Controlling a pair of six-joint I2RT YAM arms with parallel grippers.
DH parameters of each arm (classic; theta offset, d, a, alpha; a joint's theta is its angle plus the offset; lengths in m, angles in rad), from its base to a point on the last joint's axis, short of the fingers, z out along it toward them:
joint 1: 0 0.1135 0.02 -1.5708
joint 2: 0 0 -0.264 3.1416
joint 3: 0.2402 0 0.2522 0
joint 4: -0.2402 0 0.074 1.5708
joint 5: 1.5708 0 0 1.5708
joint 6: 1.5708 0.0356 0 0
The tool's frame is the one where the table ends.
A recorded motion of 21 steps. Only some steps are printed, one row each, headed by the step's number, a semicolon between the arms.
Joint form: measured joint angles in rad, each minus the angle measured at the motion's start. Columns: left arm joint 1, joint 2, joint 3, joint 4, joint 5, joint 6; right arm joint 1, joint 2, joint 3, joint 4, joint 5, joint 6.
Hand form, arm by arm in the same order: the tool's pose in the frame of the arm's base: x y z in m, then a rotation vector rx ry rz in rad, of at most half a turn. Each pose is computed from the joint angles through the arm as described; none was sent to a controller.
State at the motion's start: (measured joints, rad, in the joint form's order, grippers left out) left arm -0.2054 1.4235 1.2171 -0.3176 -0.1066 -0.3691; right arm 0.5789 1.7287 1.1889 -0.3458 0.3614 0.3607
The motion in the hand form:
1: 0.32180 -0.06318 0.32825 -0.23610 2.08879 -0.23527; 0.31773 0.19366 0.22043 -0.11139 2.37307 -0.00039
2: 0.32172 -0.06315 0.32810 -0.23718 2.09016 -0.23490; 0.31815 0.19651 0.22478 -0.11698 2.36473 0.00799
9: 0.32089 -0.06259 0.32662 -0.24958 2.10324 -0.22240; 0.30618 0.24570 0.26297 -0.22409 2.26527 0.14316
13: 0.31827 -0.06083 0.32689 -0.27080 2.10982 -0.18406; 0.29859 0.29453 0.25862 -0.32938 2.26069 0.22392
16: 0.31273 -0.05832 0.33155 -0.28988 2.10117 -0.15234; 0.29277 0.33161 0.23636 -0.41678 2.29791 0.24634
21: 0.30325 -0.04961 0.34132 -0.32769 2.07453 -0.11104; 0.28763 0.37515 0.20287 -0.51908 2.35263 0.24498
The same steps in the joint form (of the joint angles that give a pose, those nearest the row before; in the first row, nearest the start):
1: 0.0000 0.0000 0.0000 -0.0019 0.0000 0.0000; 0.0023 0.0000 0.0137 -0.0076 -0.0004 -0.0046
2: 0.0000 0.0000 0.0000 -0.0034 -0.0004 -0.0008; 0.0080 0.0000 0.0290 -0.0133 -0.0008 -0.0057
9: 0.0000 0.0000 0.0000 -0.0195 -0.0111 -0.0061; 0.1289 0.0134 0.1667 -0.0271 -0.0057 -0.0042
13: 0.0000 -0.0072 0.0000 -0.0412 -0.0446 -0.0076; 0.2277 0.1152 0.2743 -0.0290 -0.0244 0.0099
16: 0.0008 -0.0286 0.0000 -0.0614 -0.0755 -0.0084; 0.2941 0.2270 0.3502 -0.0412 -0.0393 0.0225
21: 0.0183 -0.0698 0.0000 -0.0874 -0.1102 -0.0084; 0.3605 0.3884 0.4757 -0.0801 -0.0553 0.0332

